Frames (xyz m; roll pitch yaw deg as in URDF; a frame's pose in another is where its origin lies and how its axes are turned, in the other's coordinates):
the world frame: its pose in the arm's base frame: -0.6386 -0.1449 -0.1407 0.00 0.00 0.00
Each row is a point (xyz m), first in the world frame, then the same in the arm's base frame.
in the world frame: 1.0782 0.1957 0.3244
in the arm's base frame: 0.4396 0.0508 0.1837
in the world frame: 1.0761 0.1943 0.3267
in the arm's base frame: 0.4375 0.0494 0.1860
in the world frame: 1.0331 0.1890 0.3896
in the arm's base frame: 0.3945 0.0441 0.2489
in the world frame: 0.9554 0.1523 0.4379
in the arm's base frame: 0.3168 0.0074 0.2972
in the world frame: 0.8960 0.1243 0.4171
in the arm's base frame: 0.2574 -0.0206 0.2764
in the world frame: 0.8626 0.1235 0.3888
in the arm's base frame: 0.2240 -0.0214 0.2481
